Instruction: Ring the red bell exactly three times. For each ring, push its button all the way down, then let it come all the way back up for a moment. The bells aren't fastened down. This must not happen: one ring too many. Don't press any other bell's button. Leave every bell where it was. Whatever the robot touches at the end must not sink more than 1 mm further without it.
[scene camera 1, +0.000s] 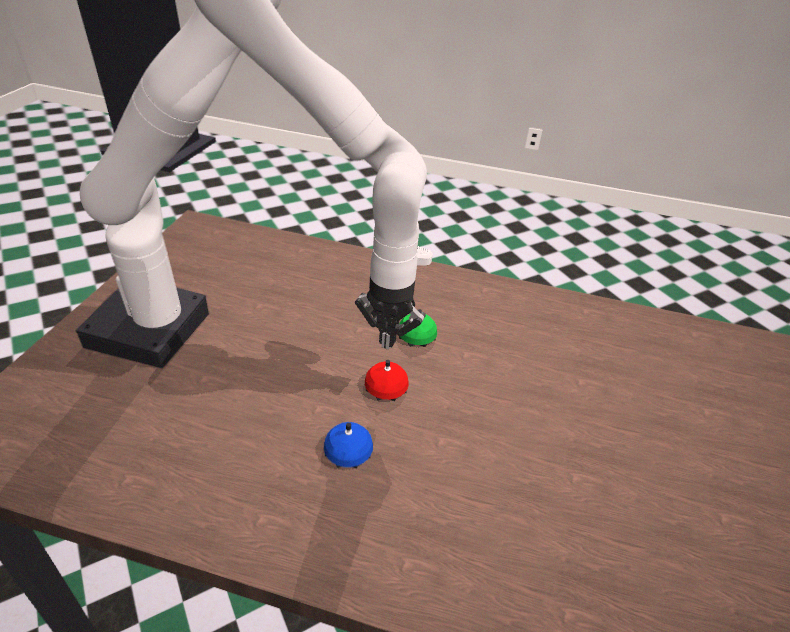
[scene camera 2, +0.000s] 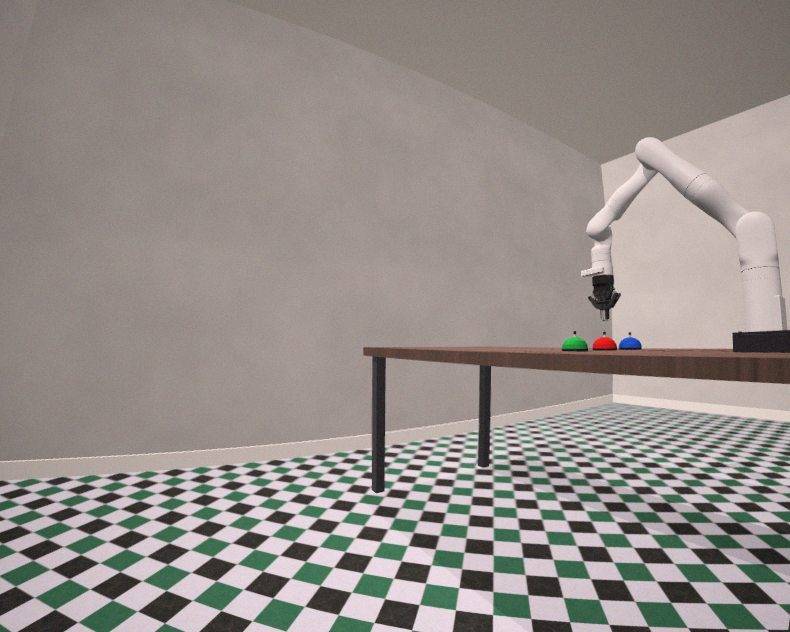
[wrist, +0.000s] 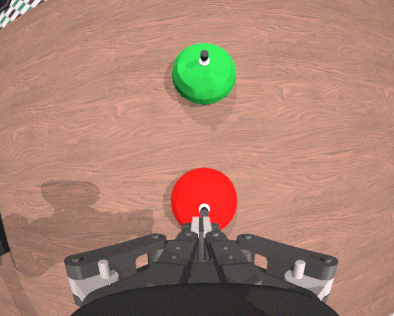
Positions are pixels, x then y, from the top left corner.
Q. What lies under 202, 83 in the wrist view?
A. A green bell.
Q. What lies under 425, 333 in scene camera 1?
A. A green bell.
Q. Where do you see my gripper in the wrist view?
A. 200, 228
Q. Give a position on a blue bell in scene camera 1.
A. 348, 444
